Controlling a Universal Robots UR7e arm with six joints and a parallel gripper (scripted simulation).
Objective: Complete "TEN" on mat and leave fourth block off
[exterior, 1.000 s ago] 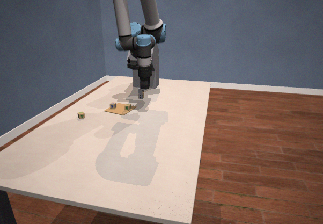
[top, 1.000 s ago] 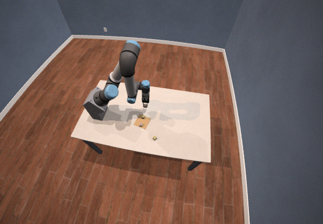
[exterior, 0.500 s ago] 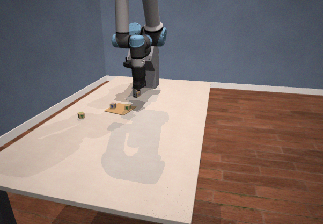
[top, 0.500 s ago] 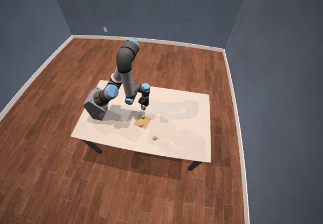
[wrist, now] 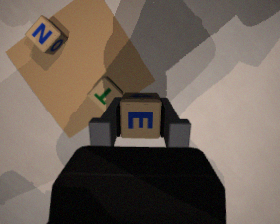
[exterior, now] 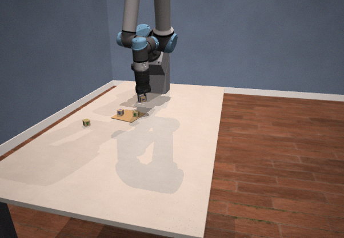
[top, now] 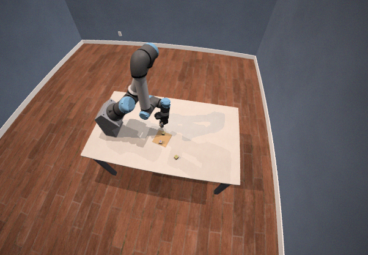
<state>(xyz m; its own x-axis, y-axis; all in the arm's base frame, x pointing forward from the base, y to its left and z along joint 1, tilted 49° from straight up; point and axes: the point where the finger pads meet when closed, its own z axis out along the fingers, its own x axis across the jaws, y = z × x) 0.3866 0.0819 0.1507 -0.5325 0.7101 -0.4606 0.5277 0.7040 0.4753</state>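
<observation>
My gripper is now 11 cm above the tan mat, 8 cm to the left of it and 2 cm short of it.
</observation>
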